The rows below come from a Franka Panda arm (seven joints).
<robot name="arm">
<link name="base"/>
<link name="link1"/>
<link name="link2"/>
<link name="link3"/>
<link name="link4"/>
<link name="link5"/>
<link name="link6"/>
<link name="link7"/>
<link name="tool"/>
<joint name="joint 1" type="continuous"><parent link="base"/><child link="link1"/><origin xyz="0 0 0.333" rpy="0 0 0"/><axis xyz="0 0 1"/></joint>
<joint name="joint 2" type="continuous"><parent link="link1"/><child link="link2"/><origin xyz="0 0 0" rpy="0 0 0"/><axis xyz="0 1 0"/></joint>
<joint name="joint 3" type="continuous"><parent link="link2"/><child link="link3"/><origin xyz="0 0 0.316" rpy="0 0 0"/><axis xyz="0 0 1"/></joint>
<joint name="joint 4" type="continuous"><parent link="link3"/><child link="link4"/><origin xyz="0.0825 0 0" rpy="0 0 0"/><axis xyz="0 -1 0"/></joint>
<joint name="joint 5" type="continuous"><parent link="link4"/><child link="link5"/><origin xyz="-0.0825 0 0.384" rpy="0 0 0"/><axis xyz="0 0 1"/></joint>
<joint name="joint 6" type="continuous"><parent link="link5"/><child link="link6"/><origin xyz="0 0 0" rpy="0 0 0"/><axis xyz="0 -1 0"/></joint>
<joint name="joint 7" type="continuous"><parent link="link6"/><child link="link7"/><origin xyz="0.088 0 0" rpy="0 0 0"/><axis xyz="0 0 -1"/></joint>
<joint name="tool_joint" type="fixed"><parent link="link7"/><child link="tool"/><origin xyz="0 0 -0.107" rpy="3.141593 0 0"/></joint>
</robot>
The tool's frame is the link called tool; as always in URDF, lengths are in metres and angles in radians. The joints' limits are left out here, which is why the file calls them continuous.
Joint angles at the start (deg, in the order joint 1, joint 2, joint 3, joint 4, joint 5, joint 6, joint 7): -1.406 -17.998 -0.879 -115.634 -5.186 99.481 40.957
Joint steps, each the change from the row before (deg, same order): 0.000 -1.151 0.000 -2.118 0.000 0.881 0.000; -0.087 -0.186 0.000 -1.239 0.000 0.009 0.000; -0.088 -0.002 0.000 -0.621 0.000 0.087 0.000; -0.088 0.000 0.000 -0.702 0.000 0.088 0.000; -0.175 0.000 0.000 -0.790 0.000 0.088 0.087; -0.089 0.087 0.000 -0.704 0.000 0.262 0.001; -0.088 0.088 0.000 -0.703 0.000 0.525 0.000; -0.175 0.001 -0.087 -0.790 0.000 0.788 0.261; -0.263 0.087 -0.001 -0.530 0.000 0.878 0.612; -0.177 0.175 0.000 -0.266 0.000 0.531 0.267; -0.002 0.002 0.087 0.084 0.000 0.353 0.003; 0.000 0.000 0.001 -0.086 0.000 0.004 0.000; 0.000 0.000 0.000 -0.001 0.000 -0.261 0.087; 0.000 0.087 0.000 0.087 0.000 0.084 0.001; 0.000 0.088 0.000 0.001 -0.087 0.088 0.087
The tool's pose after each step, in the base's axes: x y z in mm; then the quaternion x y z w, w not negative. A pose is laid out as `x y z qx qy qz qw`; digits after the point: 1 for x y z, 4 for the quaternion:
456.9 -27.2 578.8 0.9316 -0.3608 0.0284 0.0346
454.3 -27.7 569.8 0.9315 -0.3611 0.0198 0.0376
453.4 -28.3 564.8 0.9314 -0.3616 0.0154 0.0391
452.3 -28.9 559.0 0.9312 -0.3620 0.0103 0.0408
451.0 -30.2 552.5 0.9305 -0.3638 0.0044 0.0428
450.4 -30.8 546.4 0.9303 -0.3641 0.0000 0.0442
450.3 -31.4 540.6 0.9302 -0.3643 -0.0022 0.0449
450.0 -33.3 535.1 0.9288 -0.3680 -0.0024 0.0445
450.7 -35.3 531.3 0.9262 -0.3746 -0.0002 0.0437
451.6 -36.6 528.5 0.9249 -0.3778 0.0006 0.0433
452.5 -35.9 529.7 0.9252 -0.3771 0.0043 0.0423
452.3 -35.9 529.0 0.9252 -0.3771 0.0036 0.0425
451.8 -35.9 528.6 0.9249 -0.3779 0.0015 0.0433
452.5 -35.9 528.8 0.9249 -0.3778 0.0022 0.0430
453.0 -36.1 528.2 0.9246 -0.3783 0.0025 0.0437

